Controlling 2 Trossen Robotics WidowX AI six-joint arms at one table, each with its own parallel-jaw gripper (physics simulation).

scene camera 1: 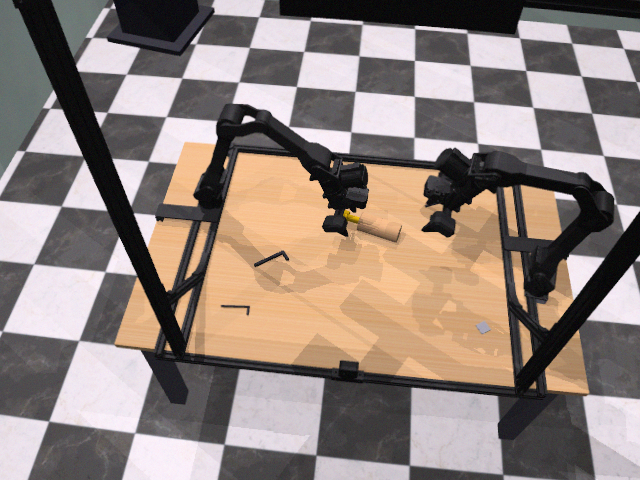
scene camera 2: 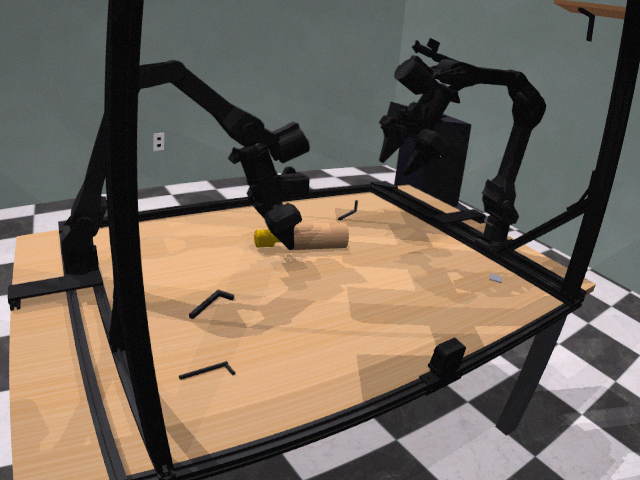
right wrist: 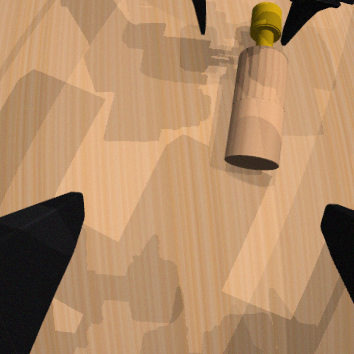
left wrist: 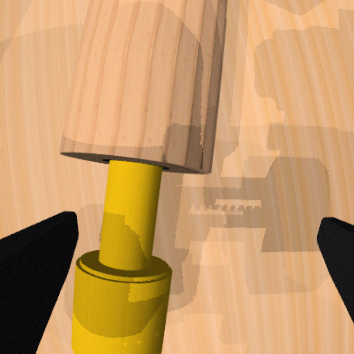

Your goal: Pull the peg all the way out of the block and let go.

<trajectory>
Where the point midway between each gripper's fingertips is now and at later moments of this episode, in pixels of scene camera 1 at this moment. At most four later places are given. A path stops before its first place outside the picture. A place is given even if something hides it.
My left gripper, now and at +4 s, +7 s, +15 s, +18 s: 350, 224; 355, 227; 338, 222; 338, 222; 338, 222
My right gripper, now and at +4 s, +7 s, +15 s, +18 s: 424, 217; 425, 217; 425, 217; 359, 220; 364, 229
</trajectory>
